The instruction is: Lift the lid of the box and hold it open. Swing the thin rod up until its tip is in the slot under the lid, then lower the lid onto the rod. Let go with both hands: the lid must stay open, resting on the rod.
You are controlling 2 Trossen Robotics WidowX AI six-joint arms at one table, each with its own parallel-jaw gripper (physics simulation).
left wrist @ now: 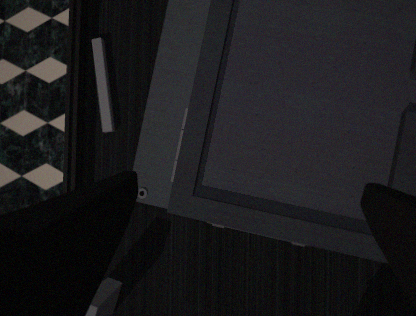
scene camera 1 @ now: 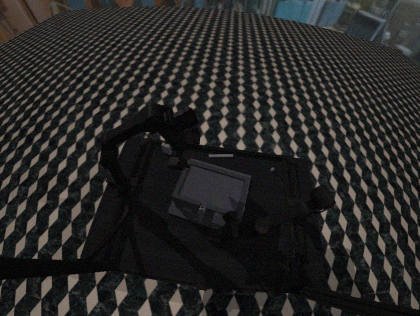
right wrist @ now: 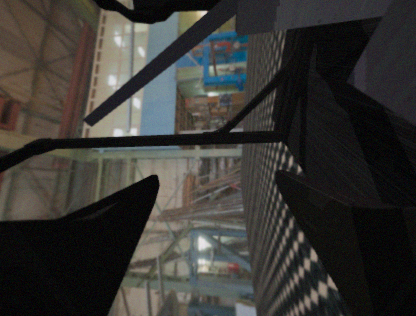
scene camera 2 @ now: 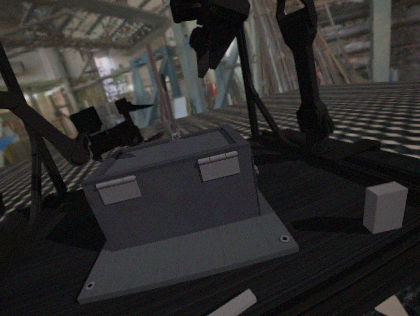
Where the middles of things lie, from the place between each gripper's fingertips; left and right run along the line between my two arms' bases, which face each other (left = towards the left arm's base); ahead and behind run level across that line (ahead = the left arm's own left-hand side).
Labels:
The lid (scene camera 1: 218,190) is 200 mm ahead of my right hand and 60 mm below it.
I see my left gripper 8 cm past the lid, 10 cm to the left of it and 15 cm above it.

